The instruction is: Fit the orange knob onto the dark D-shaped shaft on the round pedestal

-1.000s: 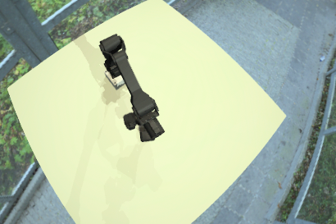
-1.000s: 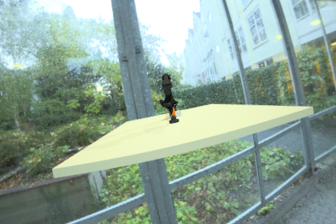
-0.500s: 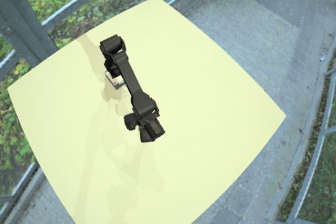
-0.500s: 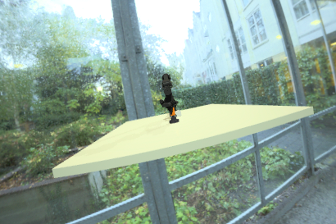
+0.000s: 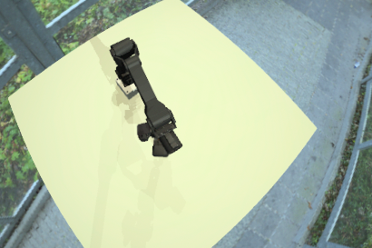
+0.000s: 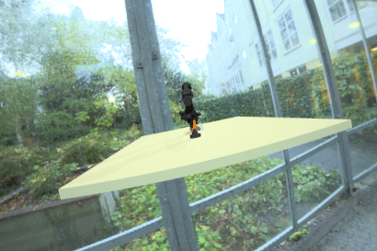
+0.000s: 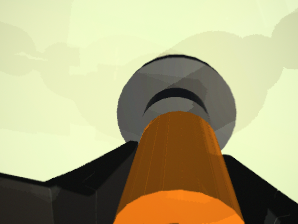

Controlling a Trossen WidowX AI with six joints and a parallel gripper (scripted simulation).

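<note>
The orange knob lies 20 mm above my gripper tip. From my gripper tip the other things lie so: pedestal (40 mm below).
</note>
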